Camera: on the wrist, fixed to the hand. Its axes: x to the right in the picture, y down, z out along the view.
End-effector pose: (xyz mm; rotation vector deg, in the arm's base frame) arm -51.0 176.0 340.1 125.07 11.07 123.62
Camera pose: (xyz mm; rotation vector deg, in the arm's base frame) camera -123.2 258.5 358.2 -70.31 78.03 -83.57
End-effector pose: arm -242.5 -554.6 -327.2 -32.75 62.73 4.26
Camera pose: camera -258.2 -663.7 -341.3 10.25 84.59 89.36
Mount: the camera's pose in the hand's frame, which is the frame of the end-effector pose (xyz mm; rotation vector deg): 28.5 -82.3 -69.0 -15.28 9.61 89.66
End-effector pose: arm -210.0 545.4 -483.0 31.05 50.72 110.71
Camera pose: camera -224.4 572.1 -589.9 -45.96 -5.81 -145.97
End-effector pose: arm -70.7 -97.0 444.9 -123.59 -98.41 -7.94
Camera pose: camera -131.6 -80.0 536.3 -164.54 22.13 -5.42
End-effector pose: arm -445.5 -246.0 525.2 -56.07 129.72 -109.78
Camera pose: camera -459.4 -202.5 626.5 49.87 119.02 -53.35
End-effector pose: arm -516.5 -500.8 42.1 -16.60 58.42 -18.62
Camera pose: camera -573.1 -593.2 17.3 20.01 67.31 69.89
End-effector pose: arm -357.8 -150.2 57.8 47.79 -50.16 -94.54
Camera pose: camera -342.7 -171.9 -50.1 -2.83 -44.54 -15.61
